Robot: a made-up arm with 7 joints. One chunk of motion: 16 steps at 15 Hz.
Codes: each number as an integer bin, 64 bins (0 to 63) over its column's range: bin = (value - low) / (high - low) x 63, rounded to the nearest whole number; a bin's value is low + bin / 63 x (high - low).
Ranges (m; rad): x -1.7..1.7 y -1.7..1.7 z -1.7..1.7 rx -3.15..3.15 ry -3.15..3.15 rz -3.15..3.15
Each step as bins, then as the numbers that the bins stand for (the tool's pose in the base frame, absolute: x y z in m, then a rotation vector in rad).
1 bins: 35 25 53 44 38 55
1 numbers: 0.1889 -0.3508 1.1603 1.2500 0.6500 2.3500
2 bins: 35 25 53 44 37 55
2 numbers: 0.1889 -0.3508 1.1603 1.2500 0.5500 2.3500
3 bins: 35 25 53 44 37 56
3 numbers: 0.1889 -0.3508 1.1603 1.2500 0.5500 2.4500
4 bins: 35 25 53 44 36 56
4 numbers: 0.1889 -0.3508 1.1603 1.2500 0.4500 2.4500
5 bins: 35 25 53 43 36 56
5 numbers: 0.1889 -0.3508 1.1603 1.1500 0.4500 2.4500
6 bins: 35 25 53 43 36 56
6 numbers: 0.1889 -0.3508 1.1603 1.1500 0.4500 2.4500
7 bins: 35 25 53 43 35 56
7 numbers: 0.1889 -0.3508 1.1603 1.1500 0.3500 2.4500
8 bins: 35 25 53 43 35 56
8 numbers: 0.1889 -0.3508 1.1603 1.1500 0.3500 2.4500
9 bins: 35 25 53 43 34 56
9 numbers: 0.1889 -0.3508 1.1603 1.1500 0.2500 2.4500
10 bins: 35 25 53 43 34 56
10 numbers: 0.1889 -0.3508 1.1603 1.1500 0.2500 2.4500
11 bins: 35 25 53 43 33 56
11 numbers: 0.1889 -0.3508 1.1603 1.1500 0.1500 2.4500
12 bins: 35 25 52 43 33 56
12 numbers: 0.1889 -0.3508 1.1063 1.1500 0.1500 2.4500
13 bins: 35 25 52 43 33 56
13 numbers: 0.1889 -0.3508 1.1063 1.1500 0.1500 2.4500
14 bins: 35 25 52 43 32 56
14 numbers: 0.1889 -0.3508 1.1063 1.1500 0.0500 2.4500
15 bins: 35 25 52 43 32 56
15 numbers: 0.1889 -0.3508 1.1063 1.1500 0.0500 2.4500
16 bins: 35 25 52 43 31 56
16 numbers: 0.1889 -0.3508 1.1063 1.1500 -0.0500 2.4500
